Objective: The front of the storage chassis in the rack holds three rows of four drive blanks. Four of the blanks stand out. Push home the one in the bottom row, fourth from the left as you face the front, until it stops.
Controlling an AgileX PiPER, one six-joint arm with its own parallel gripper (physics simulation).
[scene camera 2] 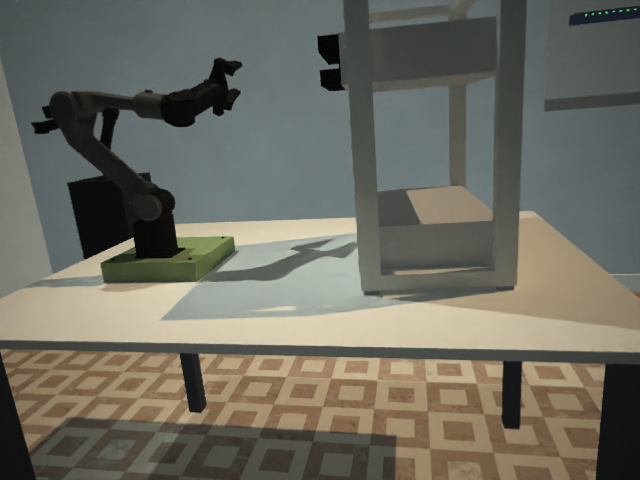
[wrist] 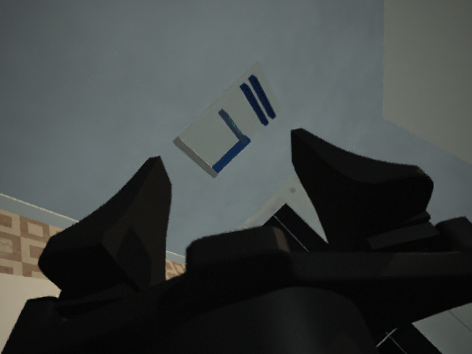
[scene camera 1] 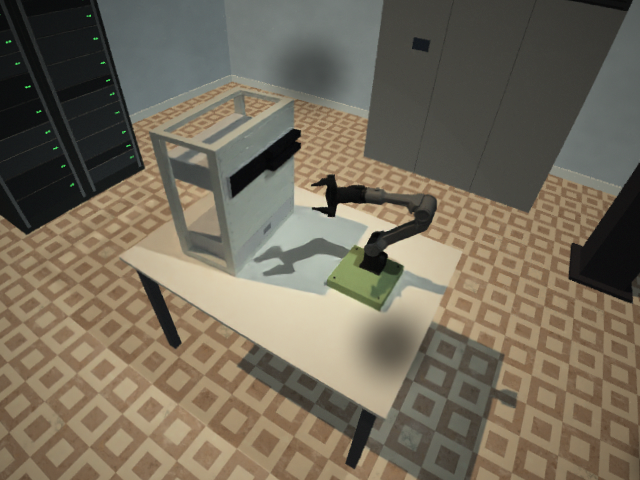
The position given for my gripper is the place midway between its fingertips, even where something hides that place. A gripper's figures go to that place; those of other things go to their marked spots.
Scene:
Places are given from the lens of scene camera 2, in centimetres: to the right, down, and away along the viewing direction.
my gripper (scene camera 2: 238, 77): -21, -43, 121
pale rack (scene camera 2: 446, 226): 24, -3, 89

